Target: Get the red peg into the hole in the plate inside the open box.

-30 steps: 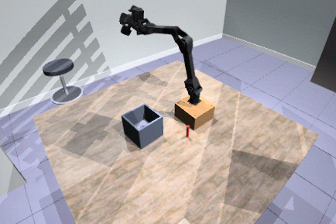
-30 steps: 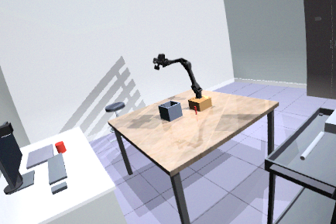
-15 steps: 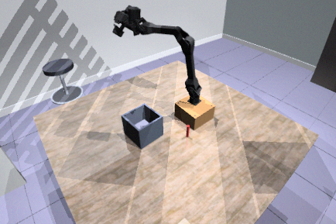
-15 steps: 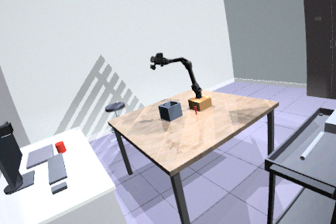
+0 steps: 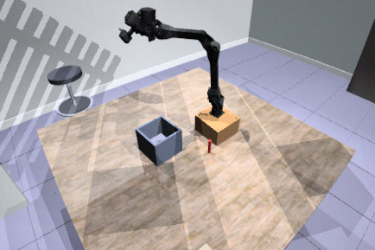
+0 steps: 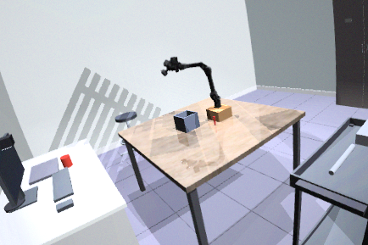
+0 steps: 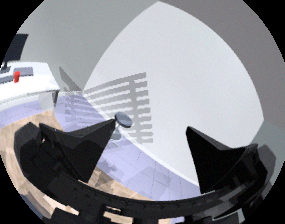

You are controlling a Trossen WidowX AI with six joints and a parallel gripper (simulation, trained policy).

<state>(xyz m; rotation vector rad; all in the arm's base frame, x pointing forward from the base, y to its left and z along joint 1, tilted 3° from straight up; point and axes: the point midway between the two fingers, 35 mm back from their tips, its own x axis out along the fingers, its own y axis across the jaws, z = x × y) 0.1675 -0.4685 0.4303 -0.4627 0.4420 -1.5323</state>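
The red peg lies 1 cm ahead of my gripper tip, 57 cm to the left of it and 51 cm below it.
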